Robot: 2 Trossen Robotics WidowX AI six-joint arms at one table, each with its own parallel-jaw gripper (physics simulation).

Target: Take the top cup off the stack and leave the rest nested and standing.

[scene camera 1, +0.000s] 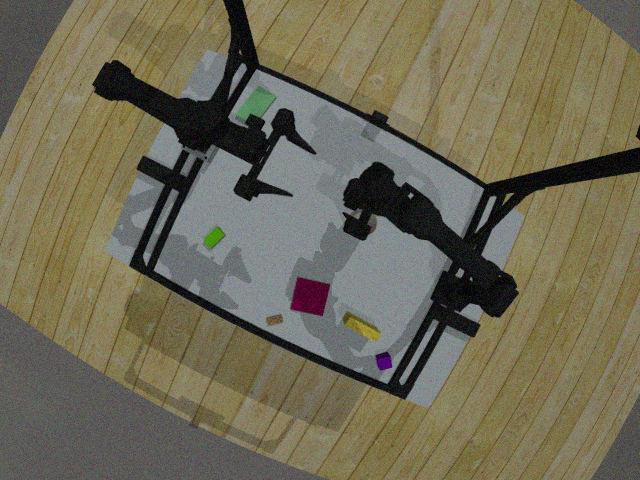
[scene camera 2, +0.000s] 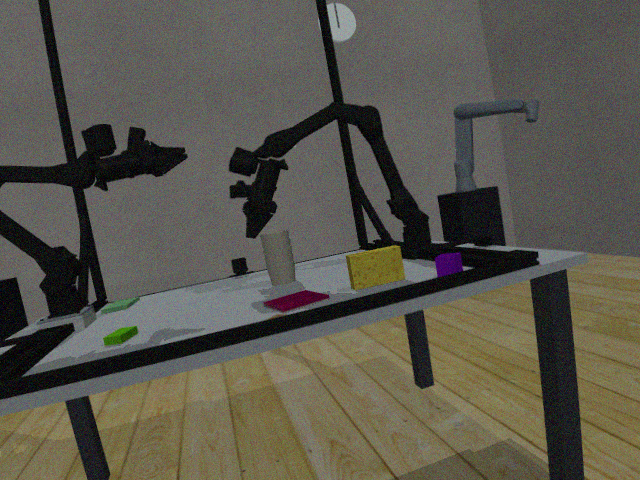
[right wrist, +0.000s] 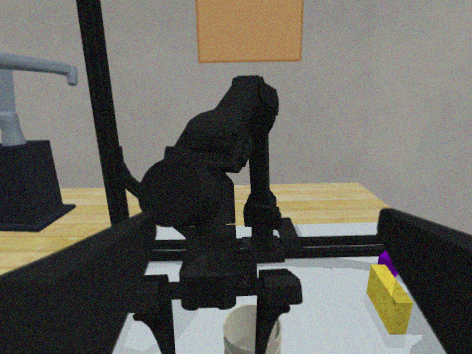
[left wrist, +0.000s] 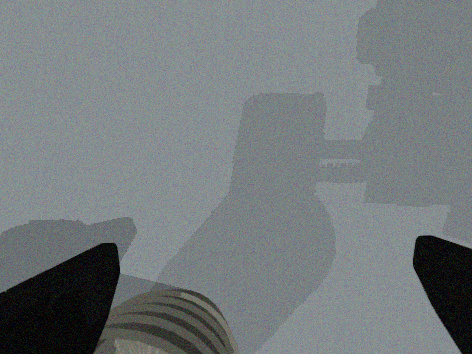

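Pixels of known places: left gripper, fingertip midpoint: (scene camera 2: 250, 238) (left wrist: 266, 253); right gripper, fingertip midpoint: (scene camera 1: 304, 174) (scene camera 2: 186, 152) (right wrist: 266, 220); left arm's base, link origin: (scene camera 1: 451, 291) (scene camera 2: 419, 246) (right wrist: 262, 245); right arm's base, link origin: (scene camera 1: 201, 140) (scene camera 2: 66, 313).
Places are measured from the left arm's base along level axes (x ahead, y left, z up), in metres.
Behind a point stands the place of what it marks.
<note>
A beige stack of nested cups (scene camera 2: 279, 258) (right wrist: 241, 332) stands upright on the table. In scene camera 1 the left arm covers most of it; in the left wrist view the stack (left wrist: 172, 322) @(x 0.403, y -0.082, z 0.089 m) shows its ridged rims at the bottom edge, beside the finger at the picture's left. My left gripper (scene camera 2: 252, 235) @(x 0.425, y -0.114, z 0.105 m) (left wrist: 266, 253) @(x 0.425, y -0.114, z 0.105 m) (right wrist: 215, 346) is open and empty, pointing down, its tips near the height of the stack's top. It is off-centre over the stack, and one finger overlaps the stack in the right wrist view. My right gripper (scene camera 1: 302, 174) @(x 0.545, y -0.082, z 0.342 m) (scene camera 2: 184, 153) @(x 0.545, y -0.082, z 0.342 m) is open and empty, held level, high and away from the stack.
A magenta square (scene camera 1: 310, 296) @(x 0.405, y 0.187, z -0.013 m) (scene camera 2: 296, 300) @(x 0.407, y 0.208, z -0.013 m) and an upright yellow block (scene camera 1: 361, 326) @(x 0.240, y 0.199, z 0.049 m) (scene camera 2: 376, 267) @(x 0.235, y 0.220, z 0.015 m) (right wrist: 390, 302) @(x 0.268, y 0.187, z 0.035 m) lie in front of the stack. A purple cube (scene camera 1: 383, 361) @(x 0.117, y 0.283, z 0.019 m) (scene camera 2: 448, 264) @(x 0.121, y 0.304, z 0.004 m), small tan block (scene camera 1: 274, 319) @(x 0.475, y 0.297, z -0.014 m), lime block (scene camera 1: 214, 237) @(x 0.738, y 0.142, z -0.006 m) and pale green slab (scene camera 1: 256, 103) @(x 0.798, y -0.282, z -0.012 m) lie farther out. Black rails edge the table.
</note>
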